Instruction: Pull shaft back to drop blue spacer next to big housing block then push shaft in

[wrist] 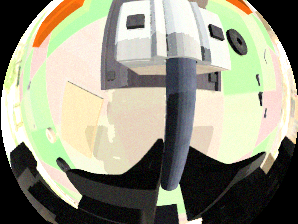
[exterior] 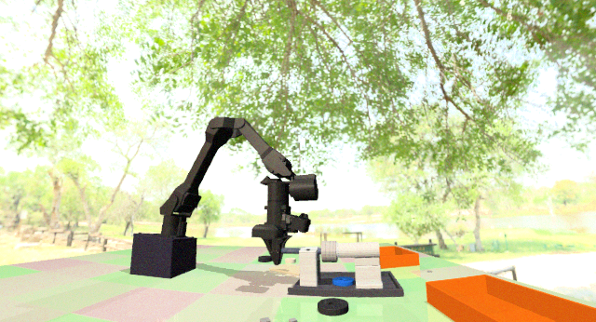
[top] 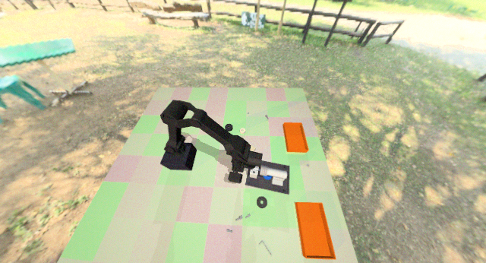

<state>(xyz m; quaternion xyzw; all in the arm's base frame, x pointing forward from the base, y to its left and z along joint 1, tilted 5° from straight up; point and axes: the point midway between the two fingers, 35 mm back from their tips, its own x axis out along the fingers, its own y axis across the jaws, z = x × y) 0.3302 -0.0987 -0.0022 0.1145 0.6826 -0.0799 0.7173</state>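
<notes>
Now: gripper tip 60 mm short of the shaft, 30 mm below it and 20 mm to the left of it. Round my gripper tip: pale ring: 260 mm to the left, 40 mm below, 30 mm ahead; blue spacer: 150 mm ahead, 40 mm to the right, 40 mm below.
</notes>
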